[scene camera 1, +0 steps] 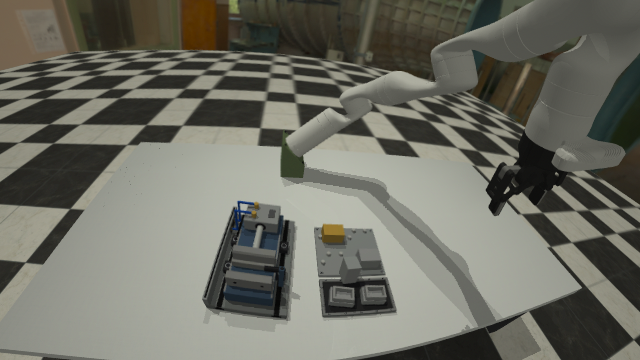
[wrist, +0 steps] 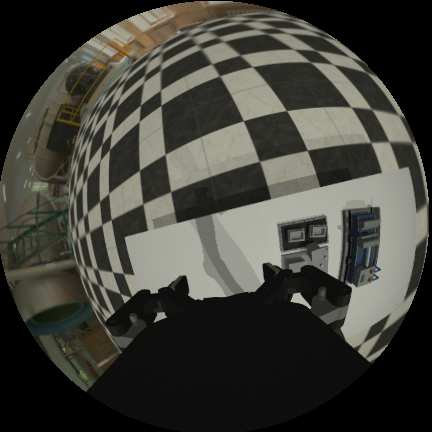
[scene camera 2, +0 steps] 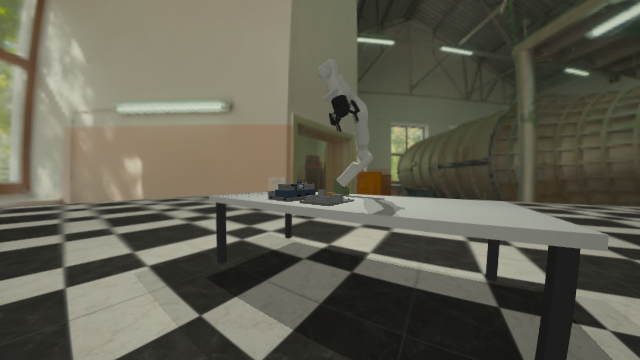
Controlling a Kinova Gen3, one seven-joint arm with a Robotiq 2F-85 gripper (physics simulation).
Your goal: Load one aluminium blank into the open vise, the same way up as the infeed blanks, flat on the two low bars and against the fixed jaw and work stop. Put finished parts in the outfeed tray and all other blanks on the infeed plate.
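Frame: origin at the arm's base, x ahead, y left, z up, level; centimetres.
Seen in the pictures: gripper, fingertip midpoint: [scene camera 1: 513, 206] [wrist: 224, 278] [scene camera 2: 348, 127]; arm's base, link origin: [scene camera 1: 293, 147] [scene camera 2: 341, 182].
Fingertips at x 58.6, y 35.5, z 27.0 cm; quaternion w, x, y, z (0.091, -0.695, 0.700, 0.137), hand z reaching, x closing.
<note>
Pixels of each thing's top centre, then the offset from my fingertips to it. "pt": a spot on its surface instead. Level surfaces: height alone.
- blue-grey vise, top centre: [scene camera 1: 254, 239] [wrist: 372, 251] [scene camera 2: 295, 183] dx -14.5, dy -45.1, dz -27.2 cm
- small black work stop, top centre: [scene camera 1: 271, 267] dx -7.1, dy -40.5, dz -27.5 cm
- grey infeed plate, top centre: [scene camera 1: 348, 249] [wrist: 306, 272] dx -19.0, dy -18.8, dz -36.3 cm
- black outfeed tray, surface spot: [scene camera 1: 357, 314] pt dx +1.0, dy -19.9, dz -36.3 cm
- orange block, top centre: [scene camera 1: 333, 229] dx -23.7, dy -23.4, dz -32.7 cm
- white table, surface height: dz -37.1 cm
My gripper [scene camera 1: 516, 204] [scene camera 2: 348, 125] [wrist: 224, 278] is open and empty, high above the table and far right of the vise in scene camera 1. The blue-grey vise [scene camera 1: 250, 295] [scene camera 2: 295, 192] has a narrow dark gap between its grey jaws; a small black work stop [scene camera 1: 271, 269] is at the gap's right end. On the grey infeed plate [scene camera 1: 362, 240] a grey blank [scene camera 1: 369, 258] lies at the front right. Another grey blank [scene camera 1: 350, 270] rises taller at the front edge, on end or tilted; I cannot tell which. Two pocketed parts [scene camera 1: 342, 296] [scene camera 1: 374, 294] sit in the black outfeed tray [scene camera 1: 357, 314].
An orange block [scene camera 1: 333, 233] sits at the infeed plate's back left. Blue hoses [scene camera 1: 237, 215] rise at the vise's back left. The arm's green base bracket [scene camera 1: 292, 162] stands at the back of the white table [scene camera 1: 165, 200] [scene camera 2: 475, 212].
</note>
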